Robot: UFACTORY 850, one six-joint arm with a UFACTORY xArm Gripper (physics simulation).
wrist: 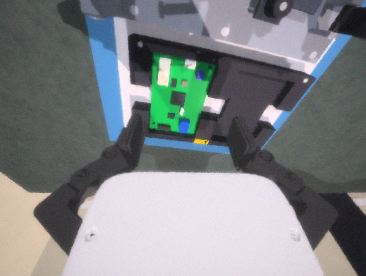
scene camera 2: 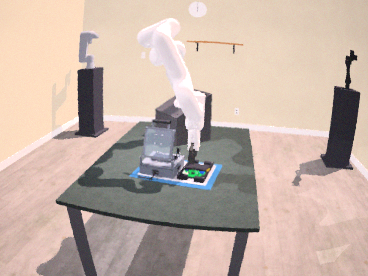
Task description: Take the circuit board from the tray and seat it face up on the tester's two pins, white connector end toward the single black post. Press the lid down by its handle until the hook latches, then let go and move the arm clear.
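Observation:
The green circuit board [scene camera 2: 193,173] [wrist: 166,102] lies face up in the left part of the black tray [wrist: 245,82] in the wrist view, with white connectors at its end nearer the tester. The grey tester [scene camera 2: 159,168] [wrist: 210,25] stands beside the tray. Its clear lid [scene camera 2: 159,143] is raised, with the dark handle [scene camera 2: 161,121] at the top. The two pins and the single black post cannot be made out surely. My gripper [scene camera 2: 192,159] [wrist: 186,126] is open and empty above the tray, its fingers apart on either side of the board's lower end in the wrist view.
Tray and tester stand on a blue and white mat [scene camera 2: 214,181] [wrist: 102,75] on the dark green table [scene camera 2: 150,205]. A dark grey box-like unit [scene camera 2: 167,111] is behind the table. Dark pedestals [scene camera 2: 90,102] [scene camera 2: 343,125] carrying other devices stand at left and right.

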